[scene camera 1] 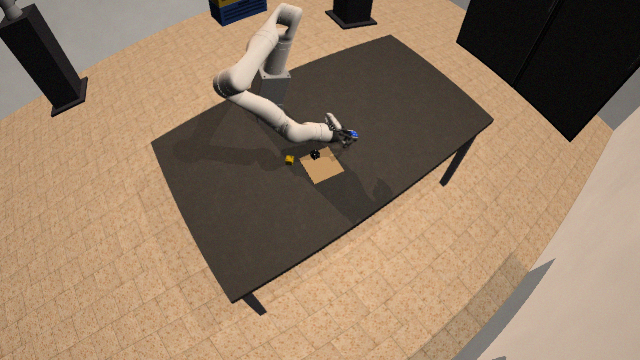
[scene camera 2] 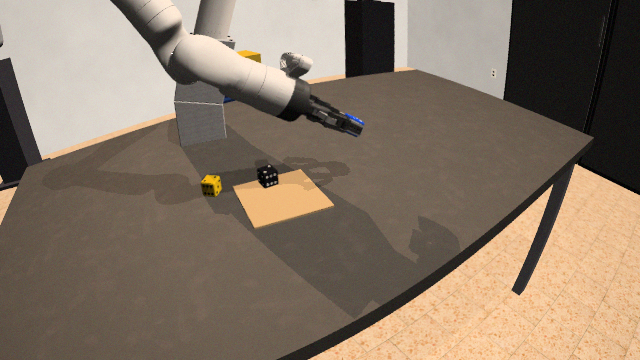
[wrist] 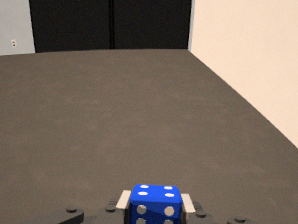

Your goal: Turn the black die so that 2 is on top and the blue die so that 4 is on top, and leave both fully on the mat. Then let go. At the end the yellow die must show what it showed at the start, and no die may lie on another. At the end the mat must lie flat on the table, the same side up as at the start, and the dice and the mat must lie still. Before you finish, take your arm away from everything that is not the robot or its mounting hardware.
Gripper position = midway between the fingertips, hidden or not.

In view: my gripper [scene camera 2: 357, 127] and a tan mat [scene camera 2: 296, 195].
The tan mat is seen too in scene camera 1 [scene camera 1: 326, 166]. The wrist view misses the tan mat: it is out of frame.
